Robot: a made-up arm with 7 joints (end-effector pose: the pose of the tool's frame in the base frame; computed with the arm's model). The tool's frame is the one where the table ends. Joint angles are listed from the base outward.
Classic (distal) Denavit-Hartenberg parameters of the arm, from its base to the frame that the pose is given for. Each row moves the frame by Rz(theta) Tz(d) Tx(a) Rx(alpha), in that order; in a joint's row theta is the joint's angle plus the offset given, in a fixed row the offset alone. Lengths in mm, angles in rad.
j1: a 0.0, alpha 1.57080, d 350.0, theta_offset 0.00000
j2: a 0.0, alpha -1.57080, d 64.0, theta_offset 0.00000
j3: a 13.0, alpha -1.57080, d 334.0, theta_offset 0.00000
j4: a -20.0, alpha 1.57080, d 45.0, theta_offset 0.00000
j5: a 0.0, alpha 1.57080, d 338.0, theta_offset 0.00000
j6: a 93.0, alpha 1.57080, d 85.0, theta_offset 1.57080
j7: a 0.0, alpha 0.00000, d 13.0, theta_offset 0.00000
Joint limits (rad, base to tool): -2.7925..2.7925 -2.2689..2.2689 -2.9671..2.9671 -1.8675..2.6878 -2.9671..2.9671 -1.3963..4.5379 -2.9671..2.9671
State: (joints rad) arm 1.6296 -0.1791 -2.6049 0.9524 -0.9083 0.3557 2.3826
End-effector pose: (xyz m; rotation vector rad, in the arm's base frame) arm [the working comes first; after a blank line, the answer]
Working (the frame after each row of the table, in the pose's form):
after j1: 0.0000 0.0000 0.3500 1.1808 1.2524 1.2524
after j2: 0.0639 0.0038 0.3500 -0.1459 0.1376 1.6248
after j3: 0.0677 0.0526 0.6806 -1.5884 0.6980 -0.8523
after j4: 0.0983 0.0898 0.6908 0.3128 0.7756 -0.9636
after j5: 0.2505 -0.0996 0.9258 0.8929 -0.6598 -2.0591
after j6: 0.2386 -0.1096 1.0508 1.4140 -0.9346 0.4759

0.2352 -0.1221 1.0495 -0.4612 -2.2234 2.0464
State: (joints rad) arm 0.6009 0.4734 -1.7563 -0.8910 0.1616 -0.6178 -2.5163
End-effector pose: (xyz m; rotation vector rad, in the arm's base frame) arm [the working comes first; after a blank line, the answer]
Working (the frame after each row of the table, in the pose's form):
after j1: 0.0000 0.0000 0.3500 1.5191 0.4707 0.4707
after j2: 0.0362 -0.0528 0.3500 0.1422 -0.4590 0.5895
after j3: -0.0840 -0.1506 0.6462 -0.9309 0.6873 -0.9665
after j4: -0.0462 -0.1199 0.6536 -0.0741 -0.9633 -1.2770
after j5: -0.2366 0.0629 0.8648 1.1150 -1.5626 -0.1437
after j6: -0.3433 0.0267 0.9212 1.2274 -1.1326 1.9136

-0.3380 0.0152 0.9239 1.1843 0.6670 -0.1312
